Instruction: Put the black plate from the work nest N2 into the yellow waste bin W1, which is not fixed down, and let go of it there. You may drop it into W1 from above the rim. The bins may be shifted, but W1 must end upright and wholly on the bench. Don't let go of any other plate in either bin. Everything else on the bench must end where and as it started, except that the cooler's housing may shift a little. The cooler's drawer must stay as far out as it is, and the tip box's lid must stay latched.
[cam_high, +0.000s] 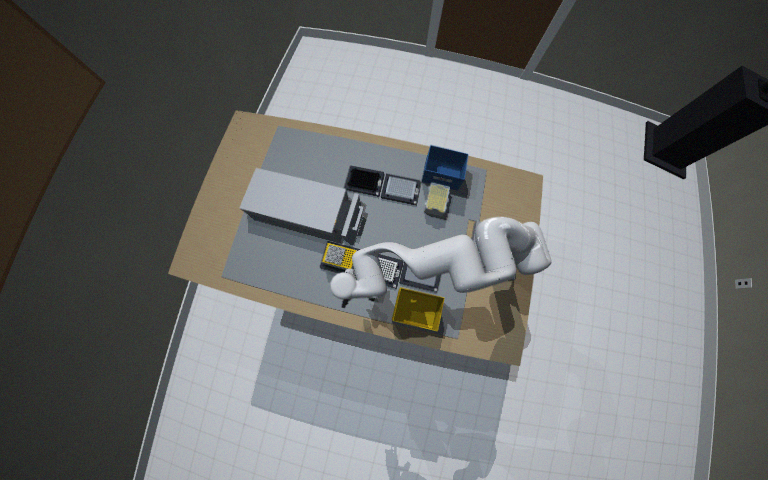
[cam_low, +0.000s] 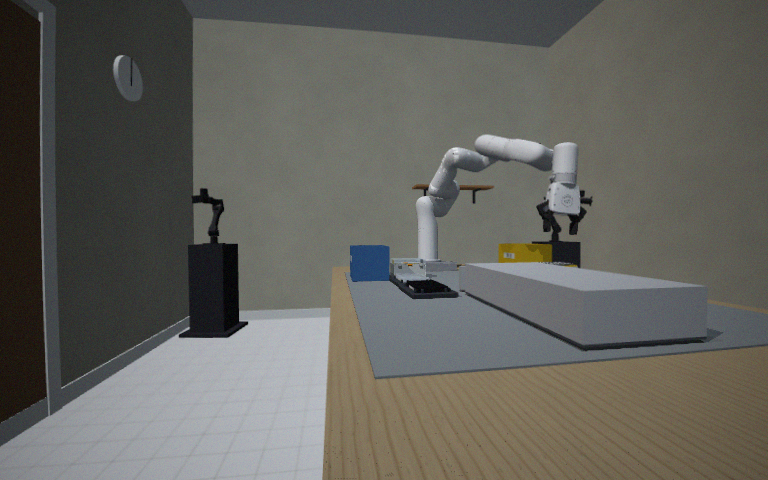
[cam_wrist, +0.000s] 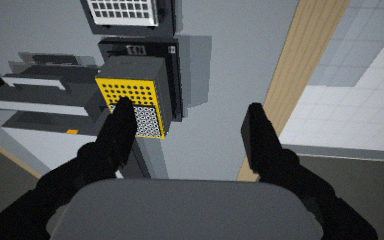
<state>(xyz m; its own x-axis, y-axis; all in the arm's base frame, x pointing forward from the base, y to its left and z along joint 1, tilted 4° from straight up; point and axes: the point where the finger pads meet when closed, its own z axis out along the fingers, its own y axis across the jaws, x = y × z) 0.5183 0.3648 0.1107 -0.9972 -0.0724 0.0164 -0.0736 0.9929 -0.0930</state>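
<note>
Right now the black plate is 16 cm ahead of my hand, 46 cm to the right of it and 15 cm below it. From my hand the other things lie so: drawer: 25 cm ahead, 26 cm to the right, 15 cm below; then yellow waste bin W1: 26 cm behind, 1 cm to the right, 13 cm below; then yellow plate: 10 cm ahead, 9 cm to the right, 12 cm below.
</note>
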